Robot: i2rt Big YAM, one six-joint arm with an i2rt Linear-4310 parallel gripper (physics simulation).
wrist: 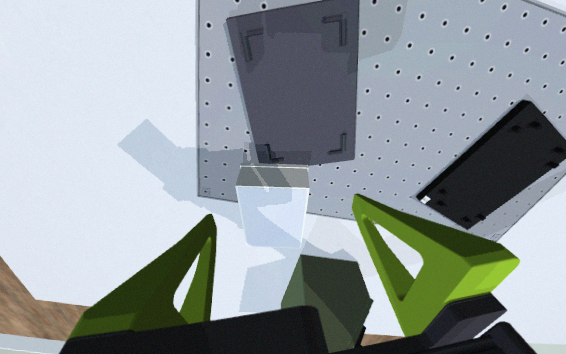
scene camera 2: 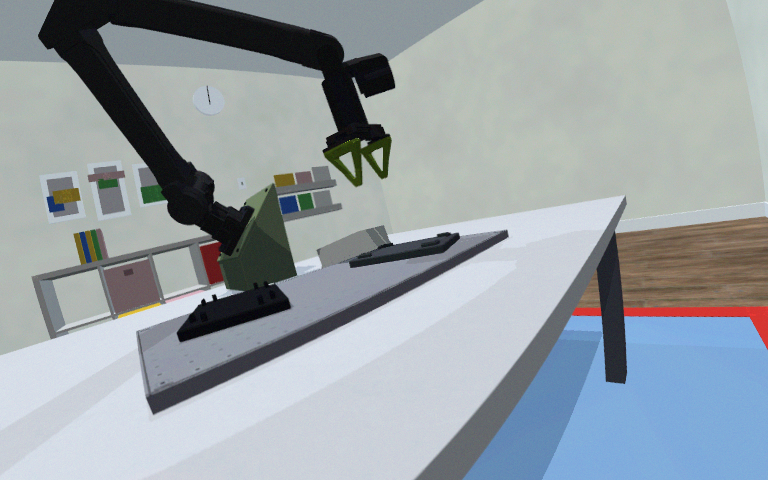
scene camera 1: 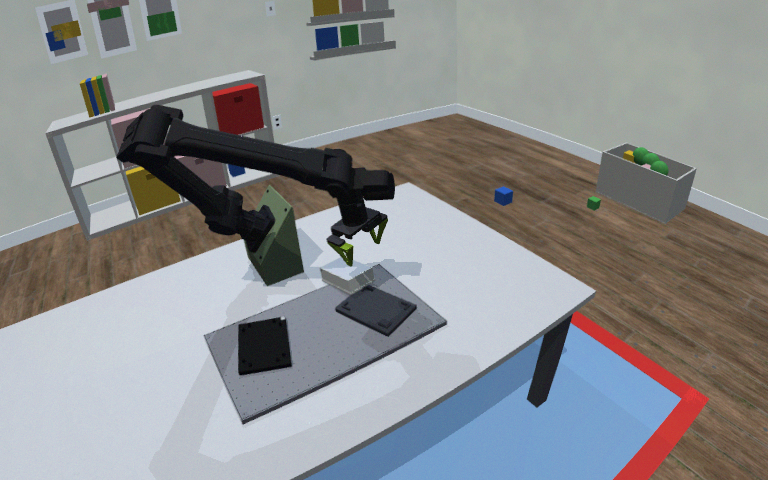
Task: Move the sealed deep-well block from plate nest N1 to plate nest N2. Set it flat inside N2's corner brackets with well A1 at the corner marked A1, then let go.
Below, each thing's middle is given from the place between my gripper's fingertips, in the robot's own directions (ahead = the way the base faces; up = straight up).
Labels:
My gripper is now 90 mm past the white deep-well block [scene camera 2: 364, 241], 20 mm to the left of it and 110 mm above it.

